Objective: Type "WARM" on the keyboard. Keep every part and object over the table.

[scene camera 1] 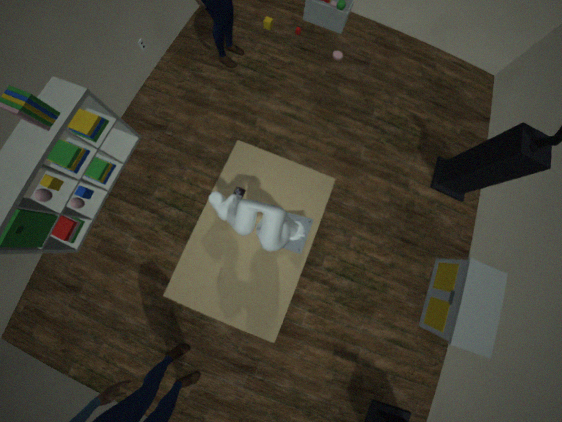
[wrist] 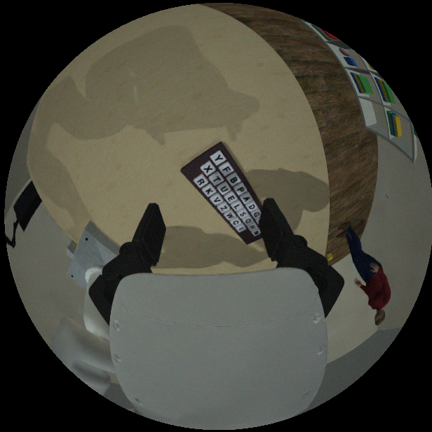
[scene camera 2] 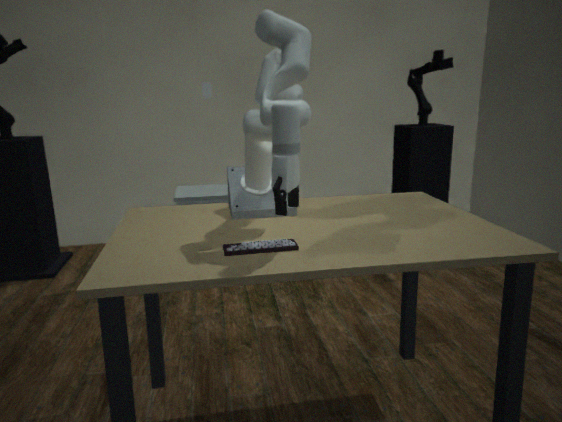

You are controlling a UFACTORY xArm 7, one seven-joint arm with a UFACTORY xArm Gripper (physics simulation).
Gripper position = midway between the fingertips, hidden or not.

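The gripper [scene camera 2: 287, 210] appears in the wrist view too, the gripper [wrist: 210, 213] sharing both views with a keyboard [scene camera 2: 277, 245], [wrist: 226, 182].
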